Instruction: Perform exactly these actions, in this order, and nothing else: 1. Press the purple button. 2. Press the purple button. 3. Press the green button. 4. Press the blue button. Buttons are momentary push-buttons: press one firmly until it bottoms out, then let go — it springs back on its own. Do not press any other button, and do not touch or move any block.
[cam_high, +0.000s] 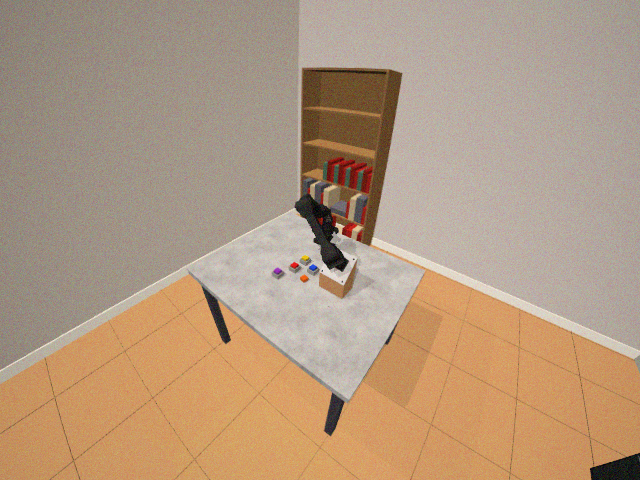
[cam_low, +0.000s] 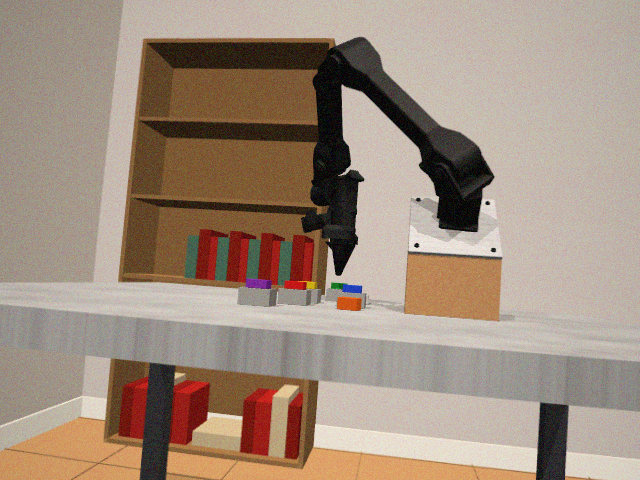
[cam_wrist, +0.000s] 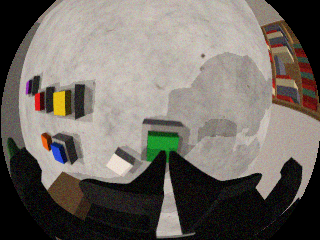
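The green button is 2 cm below my gripper tip. From my gripper tip the other things lie so: blue button (18 cm to the left, 6 cm behind, 2 cm below); yellow button (15 cm to the left, 3 cm ahead, 2 cm below); white block (6 cm to the left, 5 cm behind, 4 cm below).
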